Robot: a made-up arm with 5 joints. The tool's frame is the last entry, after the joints. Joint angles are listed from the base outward. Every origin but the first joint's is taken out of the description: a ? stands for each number. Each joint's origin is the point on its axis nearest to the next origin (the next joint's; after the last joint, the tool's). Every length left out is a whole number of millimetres.
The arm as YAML. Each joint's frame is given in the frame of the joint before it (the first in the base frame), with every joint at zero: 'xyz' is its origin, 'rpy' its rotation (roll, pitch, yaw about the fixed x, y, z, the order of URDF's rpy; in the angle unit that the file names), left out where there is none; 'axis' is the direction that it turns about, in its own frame. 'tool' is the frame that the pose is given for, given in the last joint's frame.
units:
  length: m
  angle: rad
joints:
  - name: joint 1
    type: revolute
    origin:
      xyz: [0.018, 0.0, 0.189]
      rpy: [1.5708, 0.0, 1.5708]
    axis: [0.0, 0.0, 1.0]
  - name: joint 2
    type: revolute
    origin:
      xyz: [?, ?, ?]
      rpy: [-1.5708, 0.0, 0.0]
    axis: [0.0, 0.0, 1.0]
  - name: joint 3
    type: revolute
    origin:
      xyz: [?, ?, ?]
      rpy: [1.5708, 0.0, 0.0]
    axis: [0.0, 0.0, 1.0]
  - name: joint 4
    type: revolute
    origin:
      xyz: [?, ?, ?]
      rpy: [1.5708, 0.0, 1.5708]
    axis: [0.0, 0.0, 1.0]
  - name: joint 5
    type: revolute
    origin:
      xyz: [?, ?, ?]
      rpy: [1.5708, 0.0, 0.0]
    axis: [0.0, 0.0, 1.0]
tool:
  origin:
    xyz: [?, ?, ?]
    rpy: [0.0, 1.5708, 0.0]
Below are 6 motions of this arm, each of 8 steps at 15 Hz.
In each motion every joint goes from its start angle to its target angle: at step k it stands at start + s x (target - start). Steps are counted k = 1, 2, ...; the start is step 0. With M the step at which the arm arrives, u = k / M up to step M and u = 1 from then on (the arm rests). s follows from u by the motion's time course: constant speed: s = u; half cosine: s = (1 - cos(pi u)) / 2; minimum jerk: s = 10 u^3 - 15 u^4 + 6 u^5.
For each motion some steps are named. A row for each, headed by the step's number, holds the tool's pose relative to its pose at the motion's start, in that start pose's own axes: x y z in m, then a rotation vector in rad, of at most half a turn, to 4 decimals.
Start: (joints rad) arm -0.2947 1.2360 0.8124 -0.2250 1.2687
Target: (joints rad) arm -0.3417 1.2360 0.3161 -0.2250 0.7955
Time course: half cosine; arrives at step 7
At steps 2, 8:
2: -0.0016 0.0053 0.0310 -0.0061 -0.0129 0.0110
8: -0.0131 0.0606 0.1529 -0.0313 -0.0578 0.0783

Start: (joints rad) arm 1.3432 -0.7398 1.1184 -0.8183 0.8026
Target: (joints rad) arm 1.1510 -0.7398 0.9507 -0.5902 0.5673
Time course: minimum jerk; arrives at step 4
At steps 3, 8:
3: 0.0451 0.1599 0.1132 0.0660 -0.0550 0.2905
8: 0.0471 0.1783 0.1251 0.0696 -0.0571 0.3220

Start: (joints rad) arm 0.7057 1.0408 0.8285 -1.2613 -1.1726
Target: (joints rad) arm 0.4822 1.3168 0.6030 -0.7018 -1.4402
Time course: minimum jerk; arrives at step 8
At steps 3, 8:
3: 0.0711 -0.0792 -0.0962 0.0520 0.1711 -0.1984
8: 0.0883 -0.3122 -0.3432 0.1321 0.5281 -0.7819

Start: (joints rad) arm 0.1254 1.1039 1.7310 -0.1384 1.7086
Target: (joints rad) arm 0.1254 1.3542 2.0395 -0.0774 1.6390
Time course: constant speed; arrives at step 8
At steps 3, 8:
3: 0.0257 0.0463 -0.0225 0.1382 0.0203 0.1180
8: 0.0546 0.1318 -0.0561 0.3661 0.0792 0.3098

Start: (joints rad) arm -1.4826 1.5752 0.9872 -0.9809 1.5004
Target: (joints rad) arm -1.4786 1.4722 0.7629 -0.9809 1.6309
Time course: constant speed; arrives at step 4
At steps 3, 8:
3: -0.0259 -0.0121 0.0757 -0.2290 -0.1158 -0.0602
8: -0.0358 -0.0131 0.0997 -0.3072 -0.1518 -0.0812

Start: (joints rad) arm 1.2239 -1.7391 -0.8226 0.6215 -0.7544
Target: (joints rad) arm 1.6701 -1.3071 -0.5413 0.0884 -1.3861
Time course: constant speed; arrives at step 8
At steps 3, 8:
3: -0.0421 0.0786 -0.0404 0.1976 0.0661 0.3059
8: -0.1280 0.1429 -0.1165 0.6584 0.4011 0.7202

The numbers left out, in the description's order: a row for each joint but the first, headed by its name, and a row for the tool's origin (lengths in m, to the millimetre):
joint 2: -0.293 -0.318 0.0
joint 3: -0.116 0.08 0.0
joint 4: -0.056 0.126 0.0
joint 5: 0.108 0.431 0.0
tool: 0.092 0.058 0.0

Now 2 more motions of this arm.
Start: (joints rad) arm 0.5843 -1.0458 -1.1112 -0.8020 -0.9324
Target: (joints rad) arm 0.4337 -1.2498 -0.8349 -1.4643 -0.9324
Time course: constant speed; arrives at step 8
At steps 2, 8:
2: -0.0329 0.0163 0.0678 -0.0089 -0.1401 0.0658
8: -0.1946 0.0802 0.2166 -0.1184 -0.5730 0.2794

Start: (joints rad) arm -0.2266 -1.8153 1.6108 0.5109 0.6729
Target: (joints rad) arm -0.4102 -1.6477 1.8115 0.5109 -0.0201
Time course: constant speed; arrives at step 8
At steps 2, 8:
2: 0.0254 0.0071 0.0193 0.2053 0.0007 0.0799
8: 0.1107 0.0353 0.0522 0.8104 0.1043 0.3050

